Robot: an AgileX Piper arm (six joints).
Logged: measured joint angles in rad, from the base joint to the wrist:
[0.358 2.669 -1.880 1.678 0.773 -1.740]
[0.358 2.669 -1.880 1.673 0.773 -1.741]
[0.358 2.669 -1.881 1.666 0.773 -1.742]
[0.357 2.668 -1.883 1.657 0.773 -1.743]
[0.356 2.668 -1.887 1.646 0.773 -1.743]
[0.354 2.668 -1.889 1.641 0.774 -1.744]
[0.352 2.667 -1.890 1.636 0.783 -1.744]
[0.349 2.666 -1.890 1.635 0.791 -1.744]
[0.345 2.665 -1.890 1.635 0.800 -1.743]
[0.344 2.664 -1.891 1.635 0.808 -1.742]
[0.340 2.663 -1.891 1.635 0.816 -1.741]
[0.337 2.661 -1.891 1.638 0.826 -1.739]
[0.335 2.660 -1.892 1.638 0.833 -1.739]
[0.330 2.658 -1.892 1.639 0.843 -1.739]
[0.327 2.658 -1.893 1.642 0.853 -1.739]
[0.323 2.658 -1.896 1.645 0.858 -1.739]
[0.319 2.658 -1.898 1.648 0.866 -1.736]
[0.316 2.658 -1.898 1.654 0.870 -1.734]
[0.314 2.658 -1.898 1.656 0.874 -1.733]
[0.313 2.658 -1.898 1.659 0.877 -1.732]
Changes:
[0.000 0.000 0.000 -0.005 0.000 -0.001]
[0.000 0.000 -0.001 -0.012 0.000 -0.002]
[-0.001 -0.001 -0.003 -0.021 0.000 -0.003]
[-0.002 -0.001 -0.007 -0.032 0.000 -0.003]
[-0.004 -0.001 -0.009 -0.037 0.001 -0.004]
[-0.006 -0.002 -0.010 -0.042 0.010 -0.004]
[-0.009 -0.003 -0.010 -0.043 0.018 -0.004]
[-0.013 -0.004 -0.010 -0.043 0.027 -0.003]
[-0.014 -0.005 -0.011 -0.043 0.035 -0.002]
[-0.018 -0.006 -0.011 -0.043 0.043 -0.001]
[-0.021 -0.008 -0.011 -0.040 0.053 0.001]
[-0.023 -0.009 -0.012 -0.040 0.060 0.001]
[-0.028 -0.011 -0.012 -0.039 0.070 0.001]
[-0.031 -0.011 -0.013 -0.036 0.080 0.001]
[-0.035 -0.011 -0.016 -0.033 0.085 0.001]
[-0.039 -0.011 -0.018 -0.030 0.093 0.004]
[-0.042 -0.011 -0.018 -0.024 0.097 0.006]
[-0.044 -0.011 -0.018 -0.022 0.101 0.007]
[-0.045 -0.011 -0.018 -0.019 0.104 0.008]

